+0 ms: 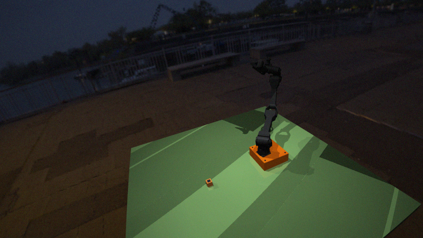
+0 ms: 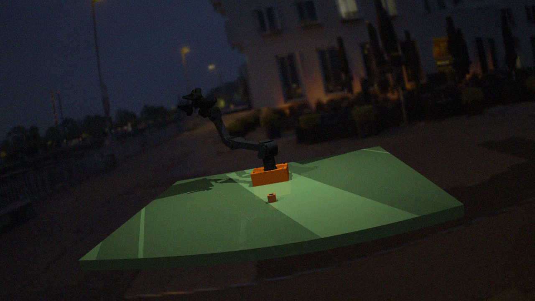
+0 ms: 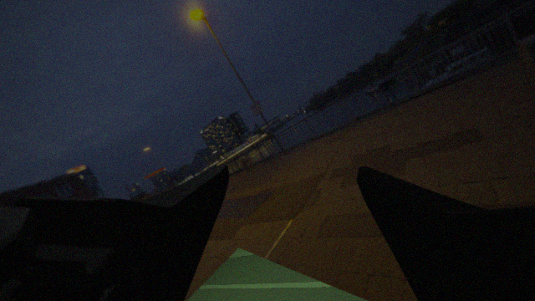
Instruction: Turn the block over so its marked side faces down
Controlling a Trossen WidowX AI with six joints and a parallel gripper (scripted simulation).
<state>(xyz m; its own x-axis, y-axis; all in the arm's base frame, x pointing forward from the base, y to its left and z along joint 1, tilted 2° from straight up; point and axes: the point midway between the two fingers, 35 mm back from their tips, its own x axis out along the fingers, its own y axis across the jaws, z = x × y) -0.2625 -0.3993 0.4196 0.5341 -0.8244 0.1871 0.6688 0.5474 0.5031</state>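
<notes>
Now: the small orange block 630 mm ahead of my gripper tip, 460 mm below it and 400 mm to the left of it.
</notes>
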